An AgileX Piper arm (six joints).
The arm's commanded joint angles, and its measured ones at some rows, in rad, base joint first. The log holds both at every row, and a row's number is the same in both.
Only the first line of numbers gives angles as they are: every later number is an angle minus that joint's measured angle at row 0.
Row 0, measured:
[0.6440 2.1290 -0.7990 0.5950 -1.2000 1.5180]
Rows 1 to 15, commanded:
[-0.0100 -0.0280 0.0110 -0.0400 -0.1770 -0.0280]
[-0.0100 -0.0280 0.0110 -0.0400 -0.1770 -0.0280]
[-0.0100 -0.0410 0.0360 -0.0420 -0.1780 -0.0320]
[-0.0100 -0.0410 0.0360 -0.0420 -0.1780 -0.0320]
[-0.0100 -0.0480 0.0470 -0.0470 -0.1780 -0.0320]
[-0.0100 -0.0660 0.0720 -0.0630 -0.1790 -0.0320]
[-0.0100 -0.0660 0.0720 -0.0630 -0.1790 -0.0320]
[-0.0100 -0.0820 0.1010 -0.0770 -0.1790 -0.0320]
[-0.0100 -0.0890 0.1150 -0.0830 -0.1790 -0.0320]
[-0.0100 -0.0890 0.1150 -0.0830 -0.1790 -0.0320]
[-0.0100 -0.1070 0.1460 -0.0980 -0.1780 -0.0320]
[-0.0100 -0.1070 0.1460 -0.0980 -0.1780 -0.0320]
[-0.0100 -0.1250 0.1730 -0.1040 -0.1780 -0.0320]
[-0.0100 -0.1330 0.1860 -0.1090 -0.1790 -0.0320]
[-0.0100 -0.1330 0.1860 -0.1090 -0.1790 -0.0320]
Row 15, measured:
[-0.0080 -0.0990 0.1540 -0.0820 -0.0080 -0.0130]
